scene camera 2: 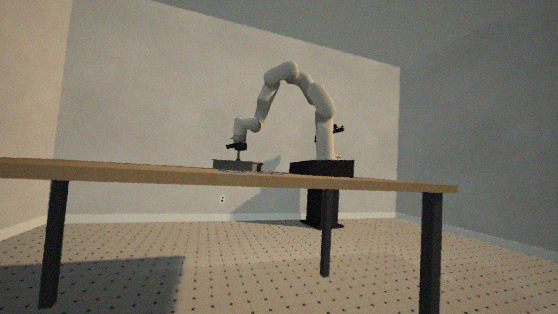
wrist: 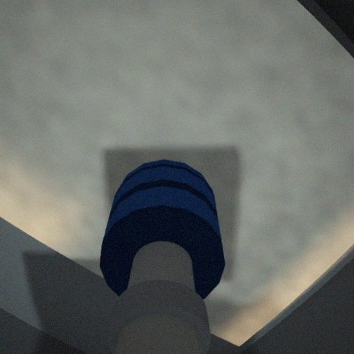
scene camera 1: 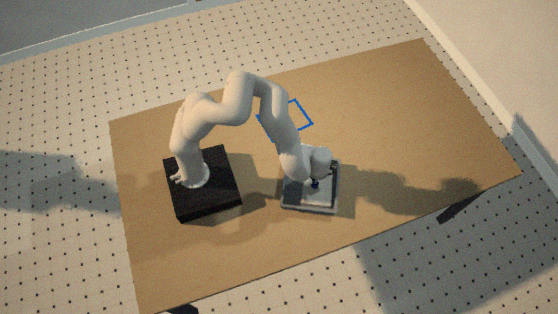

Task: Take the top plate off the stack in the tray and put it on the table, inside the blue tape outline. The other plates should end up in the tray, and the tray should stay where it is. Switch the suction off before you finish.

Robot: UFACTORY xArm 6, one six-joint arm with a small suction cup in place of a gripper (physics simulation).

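Places are measured from the arm's base along level axes (x ahead, y left, z up), in centimetres.
Where they show: hand at its tool point: [scene camera 1: 314, 185]; arm's base at its link origin: [scene camera 2: 325, 161] [scene camera 1: 194, 174].
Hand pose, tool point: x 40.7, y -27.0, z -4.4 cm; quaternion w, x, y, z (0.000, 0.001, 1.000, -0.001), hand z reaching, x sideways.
Each offset is from my tool point to the centre of the thing. "spot": to the spot under its first point.
The grey tray @[dx -0.7, dy +1.7, dz -1.0 cm] [scene camera 1: 309, 209] [scene camera 2: 231, 164] stands on the table. A pale top plate @[dx +1.2, dy -0.6, dz -1.8 cm] [scene camera 1: 324, 196] [wrist: 165, 85] lies flat inside it; any plates beneath are hidden. My gripper, a dark blue suction cup [scene camera 1: 314, 184] [wrist: 165, 175], points down inside the tray, very close over the plate, and holds no lifted plate. Whether it touches the plate cannot be told. In scene camera 2 the cup tip is hidden behind the tray wall. The blue tape outline @[spot: dx +18.3, dy +34.2, dz -3.7 cm] [scene camera 1: 306, 113] lies on the table, partly hidden by the arm in scene camera 1.
The black base block [scene camera 1: 220, 197] [scene camera 2: 322, 168] carries the arm beside the tray. The tray walls rise around the plate close to the cup. The wooden table [scene camera 1: 380, 100] [scene camera 2: 125, 172] extends around the tray and outline. The arm passes above part of the outline in scene camera 1.
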